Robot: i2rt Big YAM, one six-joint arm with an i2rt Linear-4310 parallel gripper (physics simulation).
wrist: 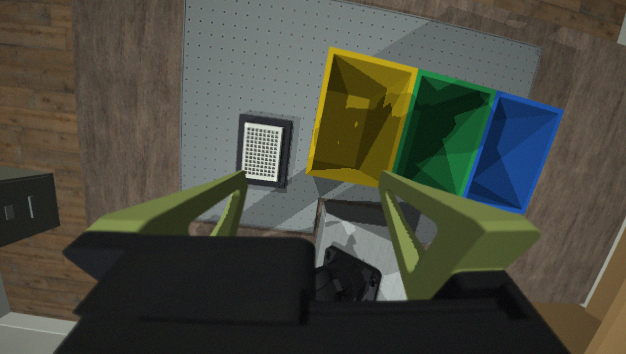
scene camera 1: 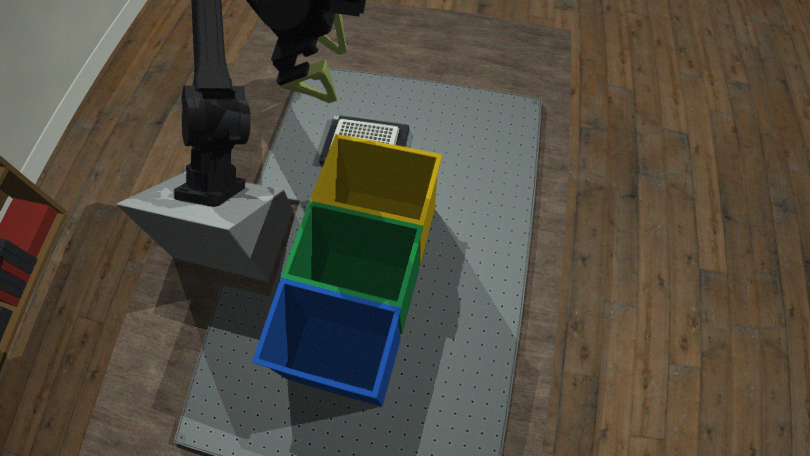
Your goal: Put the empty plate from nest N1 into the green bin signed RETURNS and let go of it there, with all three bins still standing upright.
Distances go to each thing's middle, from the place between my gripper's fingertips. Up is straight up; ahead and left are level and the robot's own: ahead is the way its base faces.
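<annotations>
Counting from my hand, I find the white plate (scene camera 1: pixel 388 134) 11 cm to the left, 2 cm behind and 31 cm below. The dark nest (wrist: pixel 256 119) is likewise 11 cm to the left of my hand and 2 cm behind it, and it lies 32 cm below. As for the yellow bin (scene camera 1: pixel 396 182), it is 7 cm to the right of my hand, 6 cm ahead of it and 24 cm below it, while the green bin (scene camera 1: pixel 372 257) is 20 cm to the right of my hand, 6 cm ahead and 24 cm below.
</annotations>
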